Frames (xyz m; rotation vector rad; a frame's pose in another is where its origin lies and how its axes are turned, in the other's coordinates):
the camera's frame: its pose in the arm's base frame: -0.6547 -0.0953 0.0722 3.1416 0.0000 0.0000
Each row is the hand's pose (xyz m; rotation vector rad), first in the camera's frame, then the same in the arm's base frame.
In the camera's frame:
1: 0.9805 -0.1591 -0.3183 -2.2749 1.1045 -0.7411
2: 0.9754 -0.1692 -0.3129 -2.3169 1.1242 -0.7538
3: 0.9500 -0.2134 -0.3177 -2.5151 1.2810 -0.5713
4: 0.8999 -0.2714 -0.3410 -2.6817 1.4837 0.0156
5: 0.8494 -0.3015 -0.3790 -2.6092 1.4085 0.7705
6: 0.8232 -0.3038 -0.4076 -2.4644 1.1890 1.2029
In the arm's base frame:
1: 0.3258 0.0638 0.3905 0.5304 0.5764 0.8591
2: 0.3207 0.0739 0.3851 0.4800 0.5782 0.8623
3: 0.2953 0.1181 0.3899 0.2734 0.4120 0.9237
4: 0.2452 0.1761 0.4132 0.0801 -0.0106 1.0102
5: 0.1947 0.2062 0.4512 0.0821 -0.5292 0.9673
6: 0.1685 0.2085 0.4798 0.1622 -0.8538 0.8439

